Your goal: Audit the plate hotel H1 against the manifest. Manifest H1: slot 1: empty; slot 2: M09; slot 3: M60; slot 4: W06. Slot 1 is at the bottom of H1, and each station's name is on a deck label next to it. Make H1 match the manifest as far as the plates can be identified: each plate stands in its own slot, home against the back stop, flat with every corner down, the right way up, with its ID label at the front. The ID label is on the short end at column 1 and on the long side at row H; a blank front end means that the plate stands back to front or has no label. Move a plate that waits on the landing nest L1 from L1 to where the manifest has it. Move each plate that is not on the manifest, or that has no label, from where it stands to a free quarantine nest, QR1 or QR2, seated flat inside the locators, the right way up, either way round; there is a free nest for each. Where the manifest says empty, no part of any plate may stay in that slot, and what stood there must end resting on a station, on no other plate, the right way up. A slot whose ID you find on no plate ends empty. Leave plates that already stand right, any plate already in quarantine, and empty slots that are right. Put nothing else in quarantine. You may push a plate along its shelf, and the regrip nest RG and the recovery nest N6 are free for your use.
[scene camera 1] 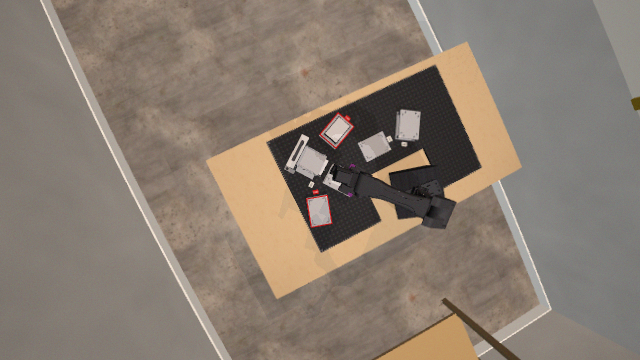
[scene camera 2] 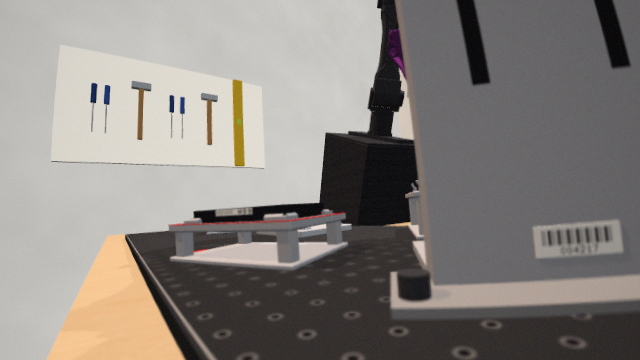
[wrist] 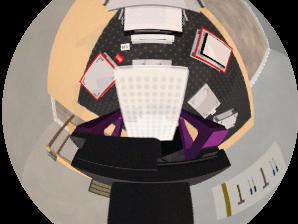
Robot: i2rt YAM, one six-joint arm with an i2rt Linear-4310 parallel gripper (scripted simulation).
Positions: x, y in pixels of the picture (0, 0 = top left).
Scene:
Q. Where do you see a plate hotel H1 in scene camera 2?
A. At 543, 144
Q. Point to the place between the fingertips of the gripper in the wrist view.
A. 150, 111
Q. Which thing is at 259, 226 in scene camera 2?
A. A red-edged quarantine nest.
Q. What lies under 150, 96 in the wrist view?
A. A white well plate.

